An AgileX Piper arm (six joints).
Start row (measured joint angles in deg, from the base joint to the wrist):
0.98, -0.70, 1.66, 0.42, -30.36, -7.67
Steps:
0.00, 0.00, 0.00, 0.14, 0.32, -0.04
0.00, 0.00, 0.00, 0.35, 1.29, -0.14
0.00, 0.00, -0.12, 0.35, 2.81, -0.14
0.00, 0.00, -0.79, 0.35, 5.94, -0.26
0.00, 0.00, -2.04, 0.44, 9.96, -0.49
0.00, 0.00, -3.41, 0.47, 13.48, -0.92
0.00, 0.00, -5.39, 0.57, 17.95, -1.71
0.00, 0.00, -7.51, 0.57, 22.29, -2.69
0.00, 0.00, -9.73, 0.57, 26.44, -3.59
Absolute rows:
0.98, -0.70, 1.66, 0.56, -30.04, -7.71
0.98, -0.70, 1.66, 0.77, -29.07, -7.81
0.98, -0.70, 1.54, 0.77, -27.55, -7.81
0.98, -0.70, 0.87, 0.77, -24.42, -7.93
0.98, -0.70, -0.38, 0.86, -20.40, -8.16
0.98, -0.70, -1.75, 0.89, -16.88, -8.59
0.98, -0.70, -3.73, 0.99, -12.41, -9.38
0.98, -0.70, -5.85, 0.99, -8.07, -10.36
0.98, -0.70, -8.07, 0.99, -3.92, -11.26

